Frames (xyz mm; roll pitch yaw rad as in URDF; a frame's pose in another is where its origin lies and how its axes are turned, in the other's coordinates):
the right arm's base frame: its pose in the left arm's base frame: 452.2 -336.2 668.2 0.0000 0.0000 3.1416
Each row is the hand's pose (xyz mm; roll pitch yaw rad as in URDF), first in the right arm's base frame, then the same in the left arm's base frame.
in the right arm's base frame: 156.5 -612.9 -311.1 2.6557 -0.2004 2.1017
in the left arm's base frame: 295.7 276.7 357.1 2.6557 -0.2004 -1.0399
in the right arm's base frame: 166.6 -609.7 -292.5 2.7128 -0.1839 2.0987
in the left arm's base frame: 285.6 273.5 375.7 2.7128 -0.1839 -1.0429
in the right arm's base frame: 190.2 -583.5 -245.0 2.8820 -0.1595 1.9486
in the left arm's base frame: 262.0 247.3 423.2 2.8820 -0.1595 -1.1930
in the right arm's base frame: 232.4 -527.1 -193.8 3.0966 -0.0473 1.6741
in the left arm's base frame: 219.8 190.9 474.4 3.0966 -0.0473 -1.4675
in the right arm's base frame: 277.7 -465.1 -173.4 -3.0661 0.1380 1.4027
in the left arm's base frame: 174.5 128.9 494.8 -3.0661 0.1380 -1.7389
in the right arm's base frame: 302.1 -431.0 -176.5 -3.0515 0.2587 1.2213
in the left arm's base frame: 150.1 94.8 491.7 -3.0515 0.2587 -1.9203
